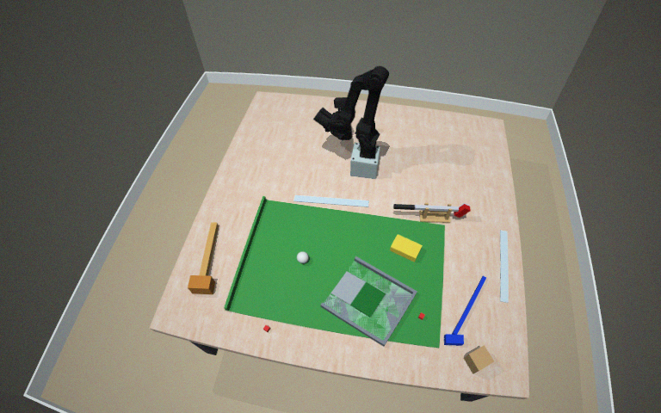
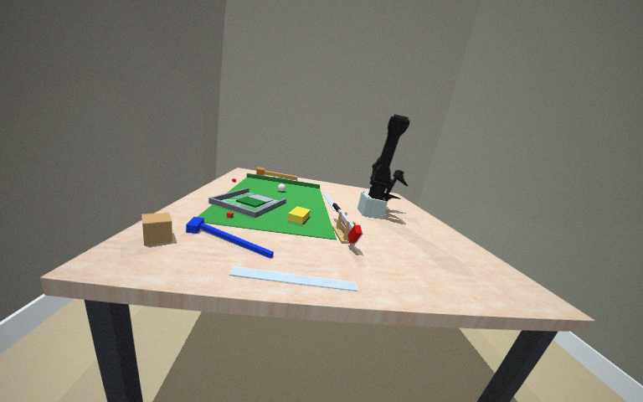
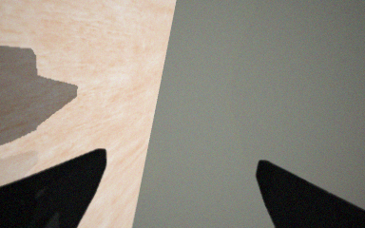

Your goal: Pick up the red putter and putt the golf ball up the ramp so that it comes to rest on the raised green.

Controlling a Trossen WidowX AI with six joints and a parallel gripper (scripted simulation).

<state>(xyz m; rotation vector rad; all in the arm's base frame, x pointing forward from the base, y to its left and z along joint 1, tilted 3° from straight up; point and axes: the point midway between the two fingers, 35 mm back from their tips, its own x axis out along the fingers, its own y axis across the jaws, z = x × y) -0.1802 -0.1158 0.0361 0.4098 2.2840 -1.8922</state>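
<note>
Now: the red putter 430 mm ahead of my gripper tip, 380 mm to the left of it and 60 mm below it. Also, from my gripper tip: white golf ball: 680 mm ahead, 80 mm to the right, 90 mm below; wooden rack: 440 mm ahead, 400 mm to the left, 80 mm below; yellow block: 600 mm ahead, 290 mm to the left, 100 mm below.
</note>
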